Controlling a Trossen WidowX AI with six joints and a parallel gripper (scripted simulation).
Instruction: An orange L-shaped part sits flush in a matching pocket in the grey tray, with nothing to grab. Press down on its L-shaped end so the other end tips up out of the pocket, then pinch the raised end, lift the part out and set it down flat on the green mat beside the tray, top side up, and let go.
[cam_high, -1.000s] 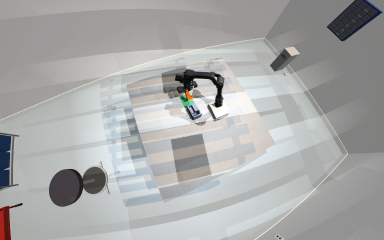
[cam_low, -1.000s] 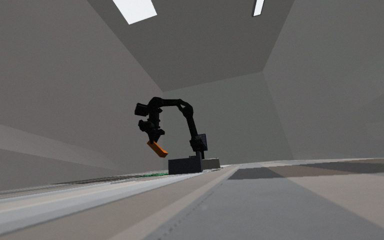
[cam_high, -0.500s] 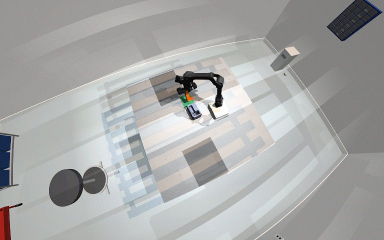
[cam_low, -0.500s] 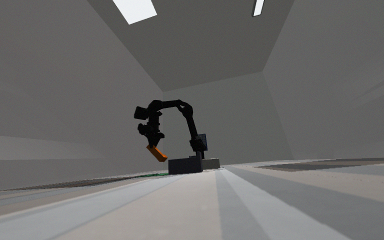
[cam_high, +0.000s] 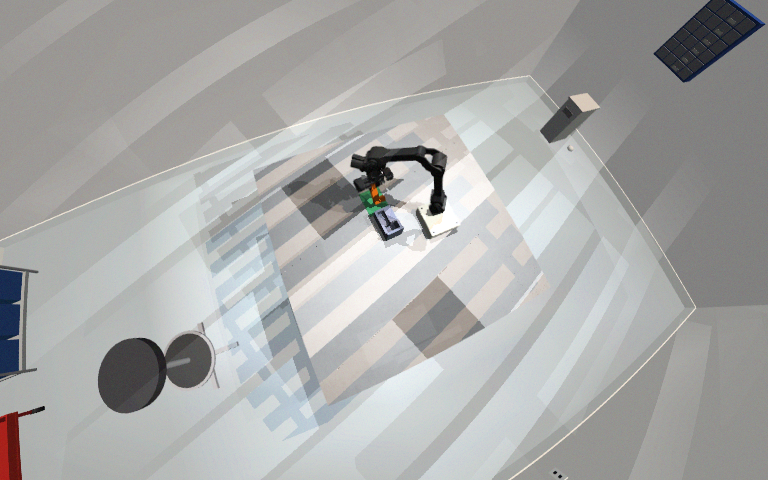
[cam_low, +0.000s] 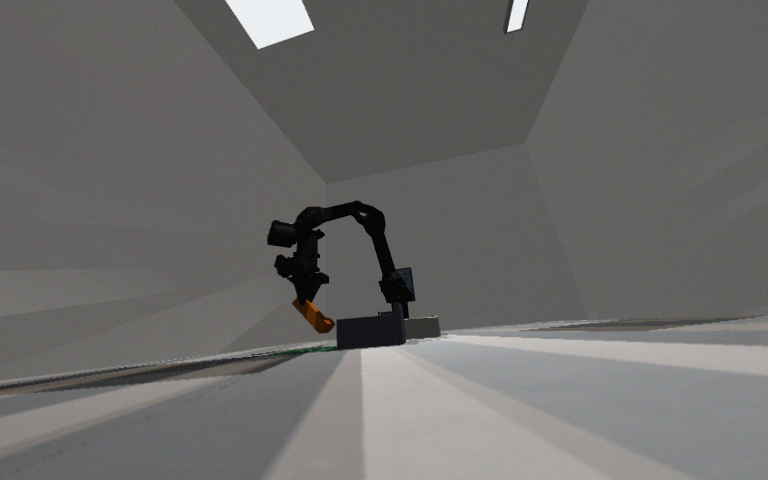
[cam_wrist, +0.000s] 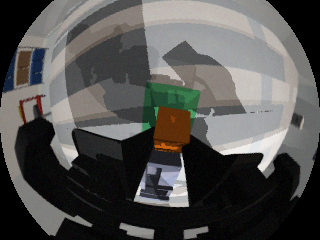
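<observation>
Now: gripper tip 120 mm above the green mat, 20 mm to the right of it and 10 mm past it. From my gripper tip the other things lie so: orange L-shaped part: 30 mm to the left, 30 mm below, 20 mm behind.
</observation>
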